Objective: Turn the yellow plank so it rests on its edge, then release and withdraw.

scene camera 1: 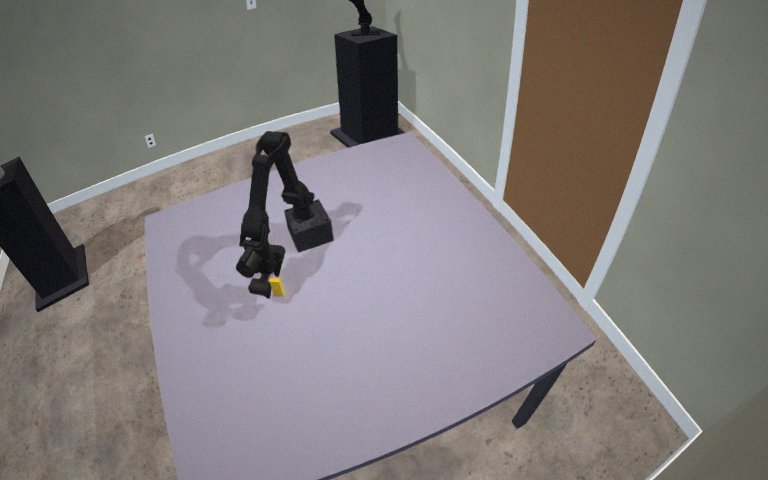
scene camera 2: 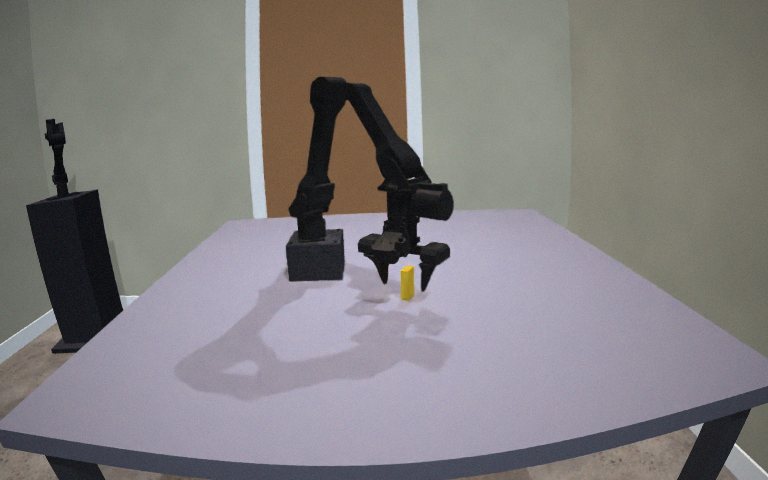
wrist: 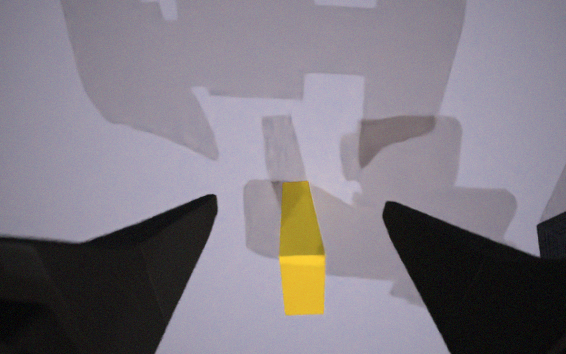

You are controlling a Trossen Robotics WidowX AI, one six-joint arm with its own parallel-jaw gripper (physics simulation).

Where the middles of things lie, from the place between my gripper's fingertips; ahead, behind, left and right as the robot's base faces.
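You'll find the yellow plank (wrist: 302, 258) 10 mm ahead of my hand and 10 mm to the left of it.
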